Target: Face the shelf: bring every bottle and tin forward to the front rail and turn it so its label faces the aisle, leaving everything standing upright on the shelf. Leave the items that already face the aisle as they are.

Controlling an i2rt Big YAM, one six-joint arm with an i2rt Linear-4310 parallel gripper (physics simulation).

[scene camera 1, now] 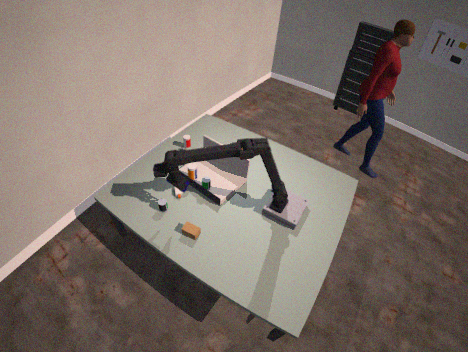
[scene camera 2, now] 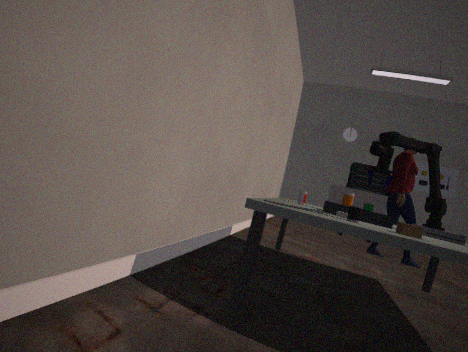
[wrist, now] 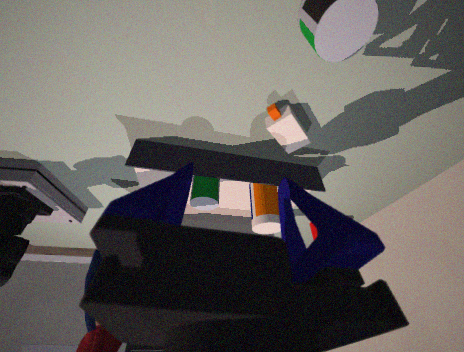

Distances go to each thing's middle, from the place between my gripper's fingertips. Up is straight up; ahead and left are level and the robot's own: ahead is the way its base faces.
My gripper is now 18 cm above the white bottle with orange cap [wrist: 282, 123], 11 cm short of it and 9 cm to the left of it. The rest, counted from my hand: shelf [scene camera 1: 227, 175] (32 cm to the right, 10 cm below, 1 cm ahead); then shelf board [scene camera 1: 224, 181] (31 cm to the right, 18 cm below, 1 cm ahead); then dark rail [wrist: 144, 154] (18 cm to the right, 16 cm below, 2 cm ahead).
